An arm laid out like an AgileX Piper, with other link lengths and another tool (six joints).
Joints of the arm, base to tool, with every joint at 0 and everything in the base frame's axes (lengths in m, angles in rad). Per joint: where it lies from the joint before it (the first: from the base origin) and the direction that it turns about. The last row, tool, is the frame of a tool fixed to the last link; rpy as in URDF.
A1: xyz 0.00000 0.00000 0.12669 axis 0 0 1
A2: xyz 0.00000 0.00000 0.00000 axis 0 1 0
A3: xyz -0.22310 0.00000 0.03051 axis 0 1 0
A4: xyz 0.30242 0.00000 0.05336 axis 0.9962 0 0.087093
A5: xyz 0.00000 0.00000 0.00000 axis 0 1 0
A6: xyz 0.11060 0.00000 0.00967 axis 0.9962 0 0.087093
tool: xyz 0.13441 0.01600 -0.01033 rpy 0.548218 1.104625 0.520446
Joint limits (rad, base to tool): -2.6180..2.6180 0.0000..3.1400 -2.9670..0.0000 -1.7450..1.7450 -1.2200..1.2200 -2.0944..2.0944
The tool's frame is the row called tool.
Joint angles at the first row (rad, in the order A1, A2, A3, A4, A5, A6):
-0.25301, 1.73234, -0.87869, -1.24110, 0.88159, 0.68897
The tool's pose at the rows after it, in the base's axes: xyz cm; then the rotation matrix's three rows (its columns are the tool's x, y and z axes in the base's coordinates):
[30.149, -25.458, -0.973], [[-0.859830, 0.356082, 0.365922], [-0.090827, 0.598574, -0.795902], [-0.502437, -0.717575, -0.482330]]
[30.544, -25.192, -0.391], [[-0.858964, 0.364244, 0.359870], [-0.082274, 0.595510, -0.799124], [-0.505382, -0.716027, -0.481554]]
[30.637, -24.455, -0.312], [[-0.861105, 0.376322, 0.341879], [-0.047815, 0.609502, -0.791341], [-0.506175, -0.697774, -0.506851]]
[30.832, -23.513, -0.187], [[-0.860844, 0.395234, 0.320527], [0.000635, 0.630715, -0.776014], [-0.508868, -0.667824, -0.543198]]
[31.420, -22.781, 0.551], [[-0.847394, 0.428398, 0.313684], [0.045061, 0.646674, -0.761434], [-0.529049, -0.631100, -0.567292]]
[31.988, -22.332, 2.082], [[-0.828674, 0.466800, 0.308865], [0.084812, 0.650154, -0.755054], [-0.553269, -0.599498, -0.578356]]
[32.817, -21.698, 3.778], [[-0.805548, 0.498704, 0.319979], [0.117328, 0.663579, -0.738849], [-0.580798, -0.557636, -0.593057]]
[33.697, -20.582, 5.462], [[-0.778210, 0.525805, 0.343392], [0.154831, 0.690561, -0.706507], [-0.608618, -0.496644, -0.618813]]
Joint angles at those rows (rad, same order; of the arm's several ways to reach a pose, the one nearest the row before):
-0.23863, 1.73232, -0.90682, -1.21421, 0.91626, 0.68896
-0.22686, 1.73235, -0.93088, -1.18850, 0.93790, 0.67144
-0.21706, 1.73234, -0.95618, -1.12439, 0.95567, 0.63590
-0.20995, 1.73233, -0.99265, -1.03826, 0.97579, 0.58739
-0.20795, 1.72091, -1.03312, -0.96274, 0.99241, 0.54842
-0.20792, 1.69782, -1.07782, -0.89975, 1.02403, 0.51276
-0.20794, 1.67090, -1.12566, -0.83196, 1.04762, 0.46766
-0.20792, 1.63732, -1.17166, -0.74371, 1.06589, 0.41183

